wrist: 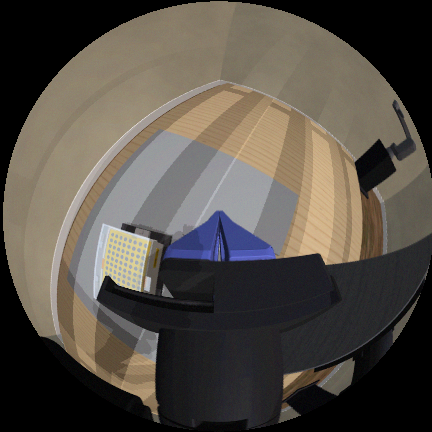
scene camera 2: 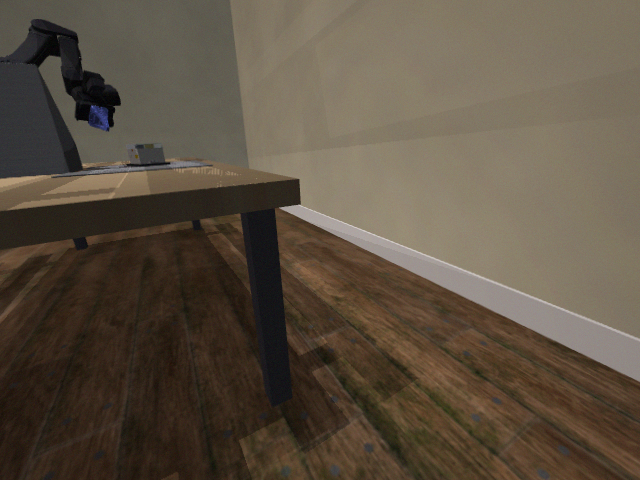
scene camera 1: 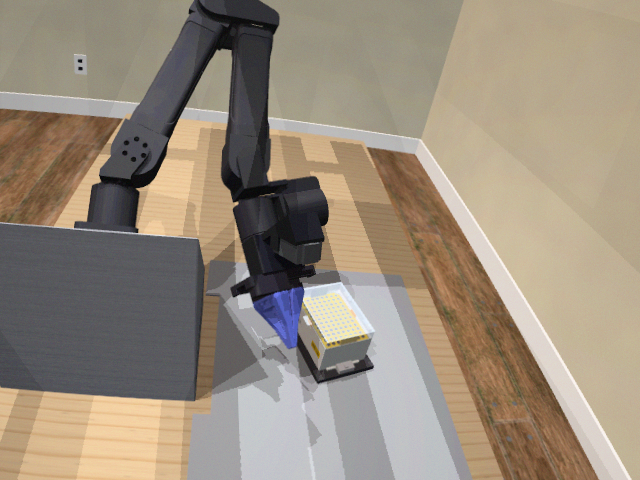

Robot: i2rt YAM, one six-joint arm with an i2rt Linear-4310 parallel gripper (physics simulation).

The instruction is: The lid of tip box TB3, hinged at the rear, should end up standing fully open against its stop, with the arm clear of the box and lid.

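Places are measured from the arm's base along level axes (x ahead, y left, z up), in millimetres.
Where they show: gripper, fingertip midpoint: (wrist: pixel 218 216) (scene camera 2: pixel 108 129) (scene camera 1: pixel 292 348); arm's base, link origin: (scene camera 2: pixel 1 100) (scene camera 1: pixel 108 246).
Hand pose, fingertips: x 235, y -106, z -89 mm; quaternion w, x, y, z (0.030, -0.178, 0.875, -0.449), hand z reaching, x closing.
Things, the pixels of their top centre, and the offset from my fingertips. "pt": a spot on its surface instead. Level surfaces: height alone.
- Tip box TB3, top centre: (wrist: pixel 114 272) (scene camera 1: pixel 334 309) (scene camera 2: pixel 143 143) 101 mm ahead, 110 mm left, 44 mm down
- dark base plate, surface spot: (scene camera 1: pixel 319 378) pt 67 mm ahead, 28 mm left, 113 mm down
- grey mat, surface height: 121 mm down
- wooden table, surface height: 124 mm down
Tip box TB3 (scene camera 1: pixel 343 355) (scene camera 2: pixel 149 156) is a pale box with a yellow, hole-patterned rack inside. It sits on a dark base plate (scene camera 1: pixel 319 378). Its clear lid (scene camera 1: pixel 360 311) (wrist: pixel 100 250) appears to lie closed over the rack, which shows through it; the hinge itself cannot be made out. In the wrist view the box is at the left, partly hidden by the gripper body. My gripper (scene camera 1: pixel 293 346) (scene camera 2: pixel 108 129) (wrist: pixel 218 216) has its blue fingers shut and empty. It points down beside the box, on its left in scene camera 1, with its tips above the mat.
A grey mat (scene camera 1: pixel 413 413) (wrist: pixel 225 175) lies under the box on the wooden table (scene camera 1: pixel 341 191) (scene camera 2: pixel 258 180). A large dark grey block (scene camera 1: pixel 98 310) (scene camera 2: pixel 25 118) stands to the left of the gripper. The arm reaches over from behind. A wall rises beyond the table's right edge.
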